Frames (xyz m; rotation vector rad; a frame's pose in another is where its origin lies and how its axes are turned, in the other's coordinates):
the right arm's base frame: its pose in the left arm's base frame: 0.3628 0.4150 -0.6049 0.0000 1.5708 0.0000
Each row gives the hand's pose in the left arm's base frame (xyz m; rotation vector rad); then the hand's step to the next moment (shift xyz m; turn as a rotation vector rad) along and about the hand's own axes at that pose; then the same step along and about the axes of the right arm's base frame.
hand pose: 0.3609 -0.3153 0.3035 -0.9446 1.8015 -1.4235
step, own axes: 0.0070 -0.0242 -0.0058 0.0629 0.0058 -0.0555
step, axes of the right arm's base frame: -0.0245 -0.0066 -0.0051 -0.0022 -0.0239 -0.0806
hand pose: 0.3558 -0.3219 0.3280 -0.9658 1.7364 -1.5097
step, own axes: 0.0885 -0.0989 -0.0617 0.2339 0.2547 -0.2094
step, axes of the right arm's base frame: -0.1068 -0.0499 -0.0868 0.2223 -0.0703 -0.3302
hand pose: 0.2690 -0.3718 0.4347 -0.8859 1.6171 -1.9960
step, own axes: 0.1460 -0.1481 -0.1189 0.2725 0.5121 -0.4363
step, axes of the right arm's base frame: -0.1604 0.0198 -0.1768 0.4910 0.0025 -0.5346
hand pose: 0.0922 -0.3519 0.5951 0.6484 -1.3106 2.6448
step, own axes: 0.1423 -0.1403 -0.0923 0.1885 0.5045 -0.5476
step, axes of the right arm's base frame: -0.1139 0.1473 -0.1173 0.5805 0.1011 -0.4926
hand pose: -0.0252 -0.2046 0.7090 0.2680 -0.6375 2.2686
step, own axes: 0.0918 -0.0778 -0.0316 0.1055 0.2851 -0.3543
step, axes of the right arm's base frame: -0.0355 0.1190 -0.0080 0.3667 0.0798 -0.2776
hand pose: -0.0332 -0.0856 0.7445 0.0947 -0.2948 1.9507
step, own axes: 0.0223 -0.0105 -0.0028 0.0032 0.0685 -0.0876
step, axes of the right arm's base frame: -0.0035 0.0245 0.0011 0.0950 -0.0001 -0.0579
